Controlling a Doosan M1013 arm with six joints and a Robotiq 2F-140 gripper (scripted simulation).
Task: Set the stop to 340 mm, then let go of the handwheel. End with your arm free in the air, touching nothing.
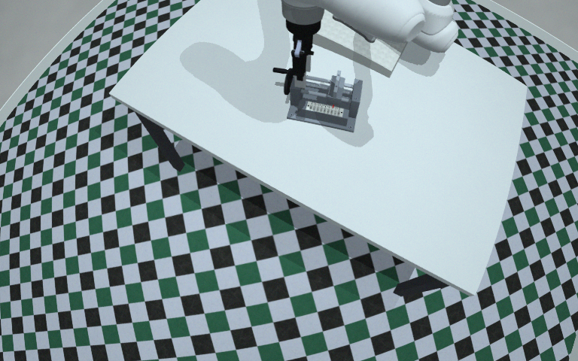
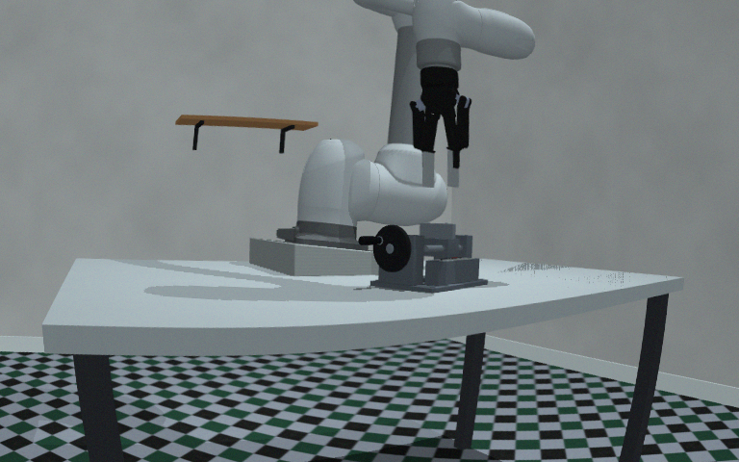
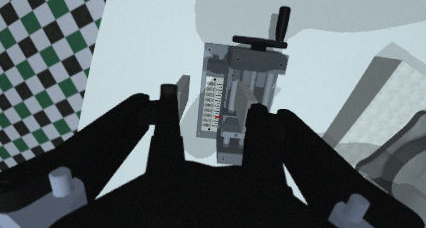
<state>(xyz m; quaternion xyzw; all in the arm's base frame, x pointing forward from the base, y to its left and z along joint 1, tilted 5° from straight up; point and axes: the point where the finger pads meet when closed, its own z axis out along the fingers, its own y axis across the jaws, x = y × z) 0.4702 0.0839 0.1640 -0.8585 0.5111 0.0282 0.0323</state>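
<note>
The black handwheel lies 40 mm behind my hand, 100 mm to the right of it and 140 mm below it. From my hand the other things lie so: sliding stop block: 90 mm behind, 50 mm to the left, 130 mm below.
</note>
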